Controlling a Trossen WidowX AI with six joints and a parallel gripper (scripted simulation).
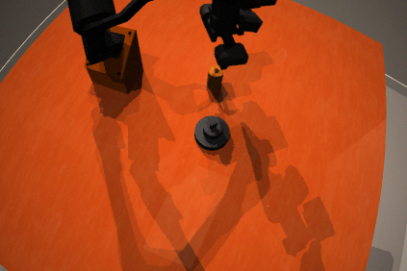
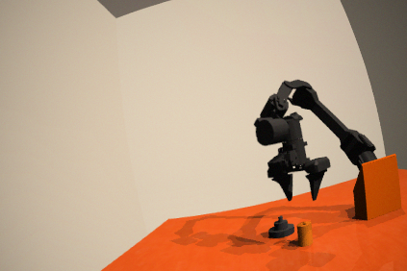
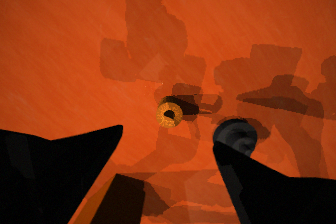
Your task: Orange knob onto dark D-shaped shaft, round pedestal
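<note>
My gripper tip is now 100 mm above the orange knob. Also, from my gripper tip: dark round pedestal: 150 mm to the right, 90 mm below, 50 mm ahead.
</note>
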